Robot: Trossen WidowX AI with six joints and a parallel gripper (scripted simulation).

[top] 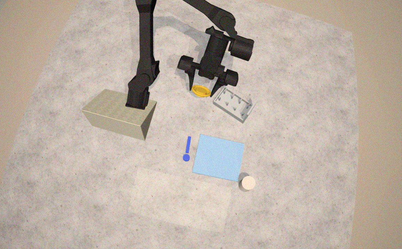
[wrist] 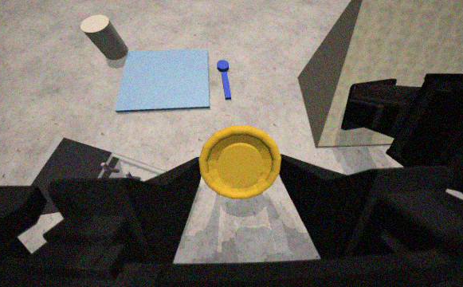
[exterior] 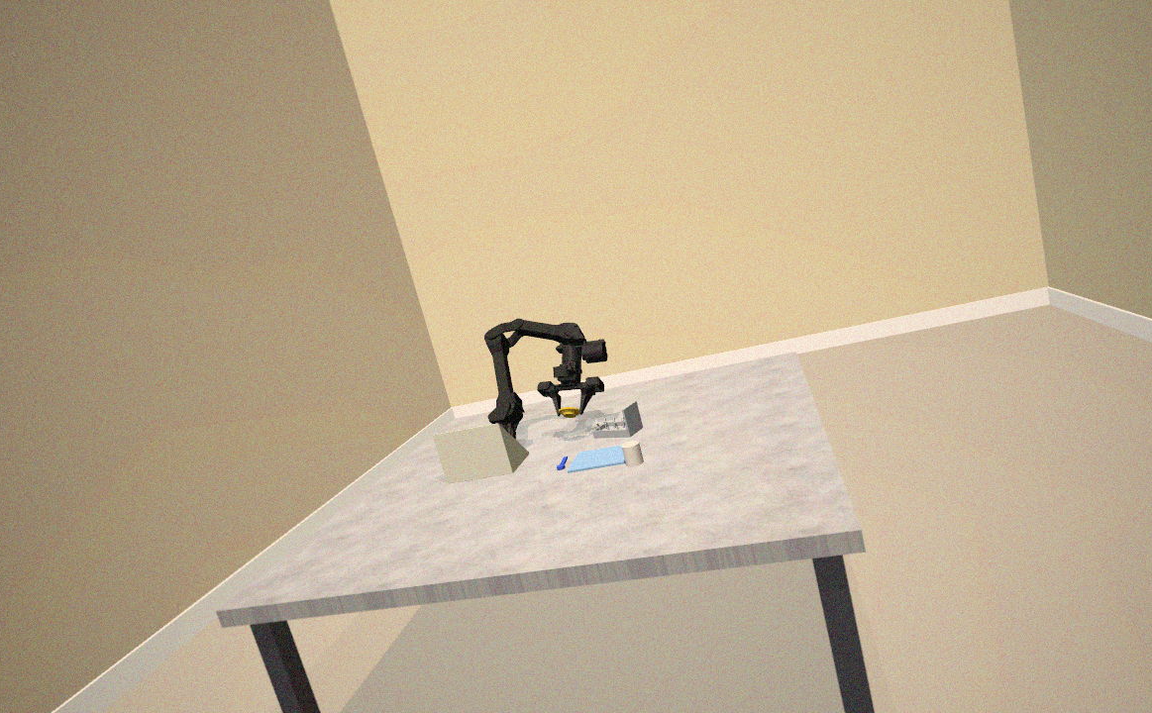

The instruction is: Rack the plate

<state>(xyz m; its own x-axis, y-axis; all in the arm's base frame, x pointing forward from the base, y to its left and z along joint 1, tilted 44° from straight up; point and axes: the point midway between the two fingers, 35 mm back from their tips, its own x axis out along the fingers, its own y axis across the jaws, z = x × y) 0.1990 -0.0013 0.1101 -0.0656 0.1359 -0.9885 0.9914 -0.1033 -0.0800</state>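
Now: gripper tip 12 cm short of the dish rack, 1 cm to the right of it and 6 cm above it. From my gripper tip the other things lie so: light blue mat 9 cm ahead, 18 cm to the right, 8 cm below; yellow plate 1 cm above; blue spoon 1 cm behind, 17 cm to the right, 8 cm below.
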